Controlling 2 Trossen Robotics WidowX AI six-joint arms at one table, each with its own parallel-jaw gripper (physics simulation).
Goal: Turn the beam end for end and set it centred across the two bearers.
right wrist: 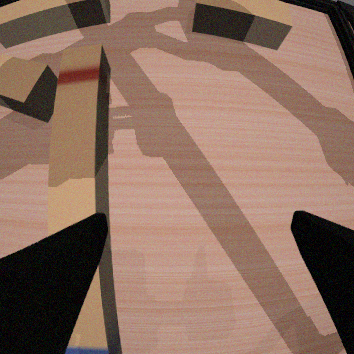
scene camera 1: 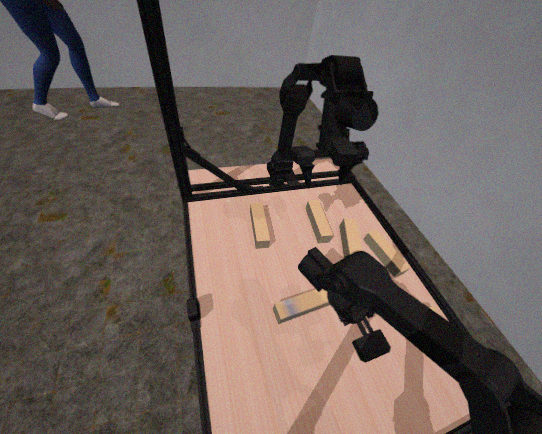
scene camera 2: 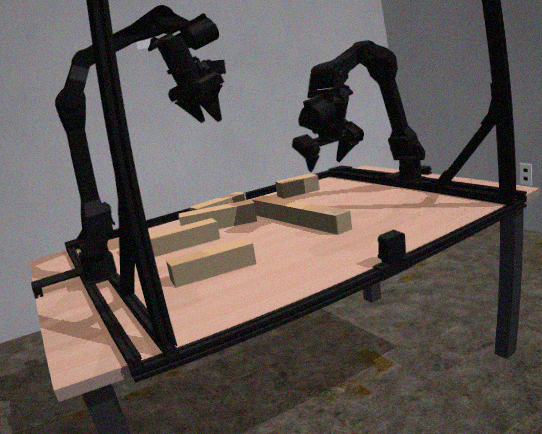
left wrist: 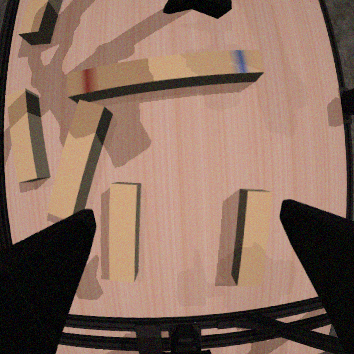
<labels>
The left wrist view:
my left gripper: 188, 214
beam: 223, 66, on the table
</labels>
